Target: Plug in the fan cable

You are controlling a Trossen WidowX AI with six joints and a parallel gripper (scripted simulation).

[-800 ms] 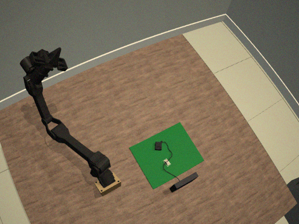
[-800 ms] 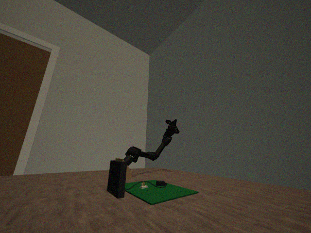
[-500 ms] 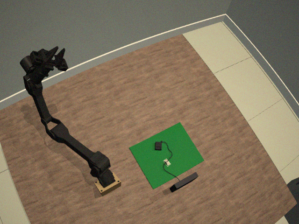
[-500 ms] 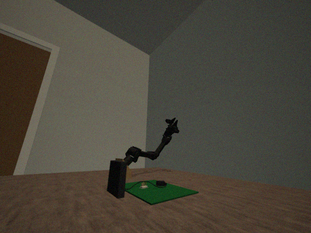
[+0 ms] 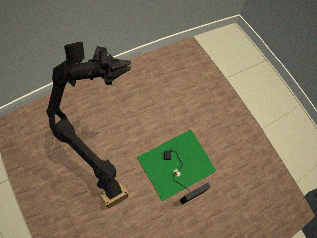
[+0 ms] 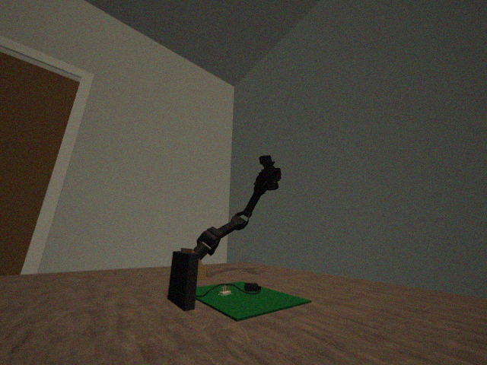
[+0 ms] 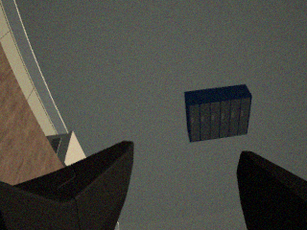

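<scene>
Now: gripper tip 7 cm short of the black fan plug, 23 cm to the left of it and 49 cm above it. The rest, counted from my gripper tip: black fan 5 cm ahead, 45 cm to the right, 44 cm below; white four-pin fan header 6 cm ahead, 32 cm to the right, 50 cm below; green board 9 cm ahead, 29 cm to the right, 52 cm below.
</scene>
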